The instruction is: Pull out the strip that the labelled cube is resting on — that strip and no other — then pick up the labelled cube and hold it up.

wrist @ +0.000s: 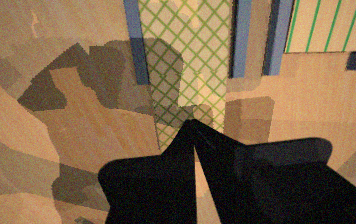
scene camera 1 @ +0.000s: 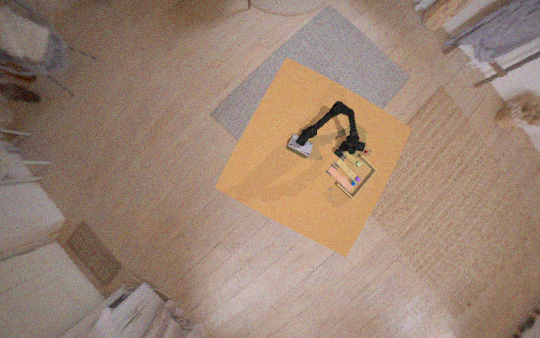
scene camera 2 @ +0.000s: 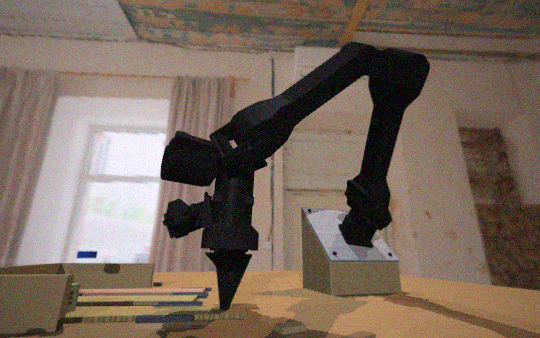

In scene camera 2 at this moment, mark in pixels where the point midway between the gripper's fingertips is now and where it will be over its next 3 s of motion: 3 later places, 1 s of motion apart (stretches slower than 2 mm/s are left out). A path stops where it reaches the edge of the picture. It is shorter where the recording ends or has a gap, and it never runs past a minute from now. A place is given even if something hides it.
My gripper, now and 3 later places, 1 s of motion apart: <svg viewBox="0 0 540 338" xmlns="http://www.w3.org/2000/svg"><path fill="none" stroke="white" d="M224 309L257 309L286 309L286 279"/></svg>
